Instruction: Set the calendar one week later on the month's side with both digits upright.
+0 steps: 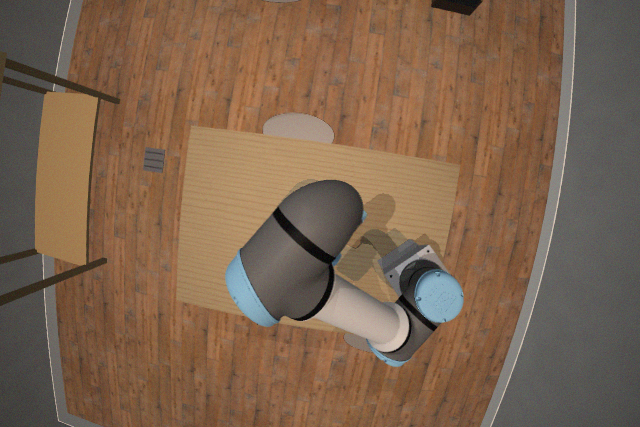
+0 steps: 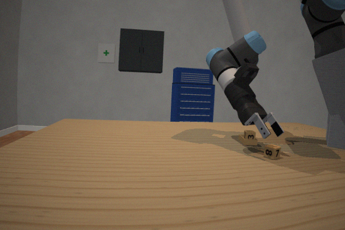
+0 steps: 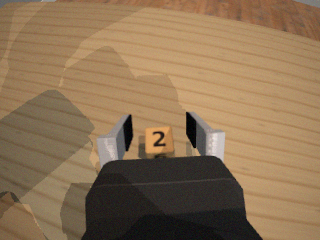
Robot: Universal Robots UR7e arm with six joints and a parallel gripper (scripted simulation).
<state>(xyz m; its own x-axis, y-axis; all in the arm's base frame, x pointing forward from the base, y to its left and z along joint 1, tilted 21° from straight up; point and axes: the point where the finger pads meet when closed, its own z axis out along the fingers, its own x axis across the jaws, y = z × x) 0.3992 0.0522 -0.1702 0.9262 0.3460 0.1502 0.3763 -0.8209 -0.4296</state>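
My hand is 60 mm above the wooden date cube and 10 mm to the right of it. Round my hand: wooden calendar tray 140 mm to the right, 60 mm below, 20 mm behind.
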